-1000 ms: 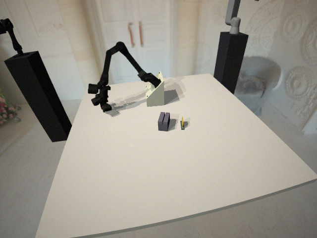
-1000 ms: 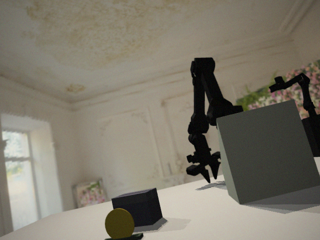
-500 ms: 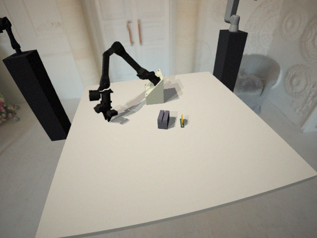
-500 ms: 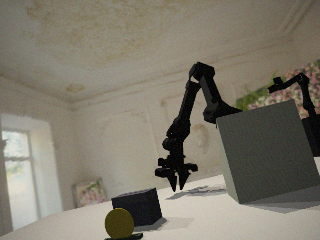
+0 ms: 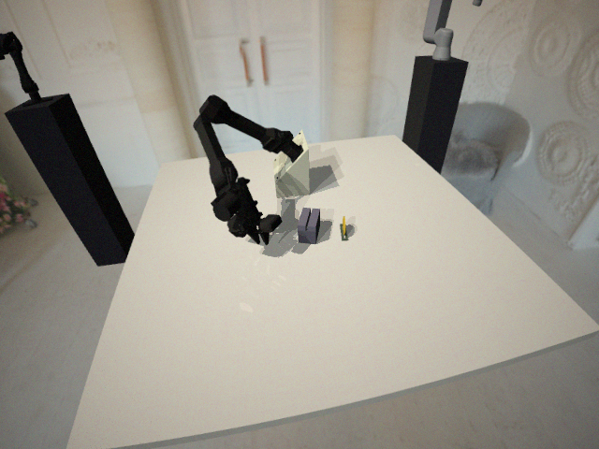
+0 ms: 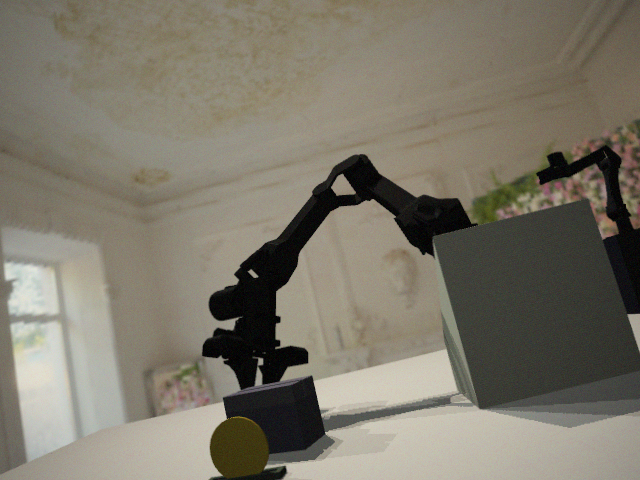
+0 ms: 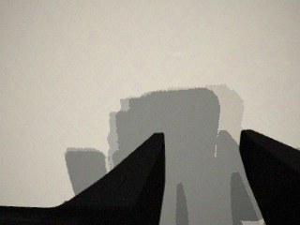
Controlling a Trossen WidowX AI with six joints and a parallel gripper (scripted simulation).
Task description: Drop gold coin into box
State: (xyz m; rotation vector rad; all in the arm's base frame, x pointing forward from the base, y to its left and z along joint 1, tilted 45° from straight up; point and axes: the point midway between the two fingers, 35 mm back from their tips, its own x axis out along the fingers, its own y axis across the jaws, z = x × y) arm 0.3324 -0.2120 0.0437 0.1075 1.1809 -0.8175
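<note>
Right now my gripper tip is 280 mm to the right of the gold coin and 40 mm past it.
</note>
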